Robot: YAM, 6 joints.
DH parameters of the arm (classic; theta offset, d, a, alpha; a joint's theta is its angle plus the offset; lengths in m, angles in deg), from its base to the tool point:
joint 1: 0 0.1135 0.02 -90
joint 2: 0 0 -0.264 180
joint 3: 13.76 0 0.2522 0
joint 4: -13.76 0 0.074 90
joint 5: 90 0 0 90
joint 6: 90 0.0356 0 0
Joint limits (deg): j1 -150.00..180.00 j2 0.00..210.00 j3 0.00..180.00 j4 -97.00..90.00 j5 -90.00..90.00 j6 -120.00..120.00
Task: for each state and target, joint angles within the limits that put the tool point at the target. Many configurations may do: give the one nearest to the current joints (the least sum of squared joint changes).
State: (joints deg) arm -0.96 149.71 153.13 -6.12 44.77 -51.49
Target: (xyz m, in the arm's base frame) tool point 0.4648 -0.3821 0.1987
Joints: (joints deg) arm -36.90 154.80 143.44 -11.32 48.00 -51.49
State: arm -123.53 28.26 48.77 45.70 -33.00 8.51
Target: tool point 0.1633 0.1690 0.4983
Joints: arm -129.33 9.58 74.18 50.91 -32.65 8.51
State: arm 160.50 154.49 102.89 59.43 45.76 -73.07
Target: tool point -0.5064 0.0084 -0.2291
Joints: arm 180.00 198.05 127.81 42.51 13.65 -73.07
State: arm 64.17 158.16 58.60 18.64 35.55 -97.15
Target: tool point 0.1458 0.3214 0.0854
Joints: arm 69.30 113.36 48.84 16.63 39.84 -97.15
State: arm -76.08 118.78 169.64 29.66 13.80 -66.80
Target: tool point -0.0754 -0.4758 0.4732
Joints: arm -97.54 118.42 123.95 18.74 20.17 -66.80
